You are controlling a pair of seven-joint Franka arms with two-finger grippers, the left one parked.
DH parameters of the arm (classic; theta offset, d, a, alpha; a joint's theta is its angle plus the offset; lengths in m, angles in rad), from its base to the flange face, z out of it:
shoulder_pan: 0 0.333 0 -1.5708
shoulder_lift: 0 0 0 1.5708
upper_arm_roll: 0 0.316 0.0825 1.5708
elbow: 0 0 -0.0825 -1.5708
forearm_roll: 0 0.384 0 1.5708
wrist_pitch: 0 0 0.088 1.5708
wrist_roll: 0 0.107 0 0
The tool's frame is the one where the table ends.
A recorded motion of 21 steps. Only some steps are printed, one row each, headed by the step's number.
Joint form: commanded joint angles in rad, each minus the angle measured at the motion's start. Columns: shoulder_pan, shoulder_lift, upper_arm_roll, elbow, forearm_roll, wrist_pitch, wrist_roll.
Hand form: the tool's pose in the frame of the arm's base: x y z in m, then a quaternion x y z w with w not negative. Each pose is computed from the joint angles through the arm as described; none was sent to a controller.
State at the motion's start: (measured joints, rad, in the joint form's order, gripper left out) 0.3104 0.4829 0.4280 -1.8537 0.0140 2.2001 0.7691
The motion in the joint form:
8: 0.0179 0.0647 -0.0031 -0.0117 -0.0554 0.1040 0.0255
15: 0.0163 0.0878 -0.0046 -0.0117 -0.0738 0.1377 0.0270
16: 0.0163 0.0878 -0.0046 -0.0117 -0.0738 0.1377 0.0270
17: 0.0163 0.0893 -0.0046 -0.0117 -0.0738 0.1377 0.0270
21: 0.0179 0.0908 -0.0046 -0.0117 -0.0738 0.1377 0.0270
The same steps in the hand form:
8: 0.4724 0.4210 0.2399 -0.99466 0.03061 0.08697 0.04634
15: 0.4748 0.4207 0.2289 -0.99511 0.02881 0.08054 0.04932
16: 0.4748 0.4207 0.2289 -0.99511 0.02881 0.08054 0.04932
17: 0.4747 0.4206 0.2280 -0.99507 0.02886 0.08124 0.04906
21: 0.4738 0.4213 0.2271 -0.99505 0.02812 0.08197 0.04873

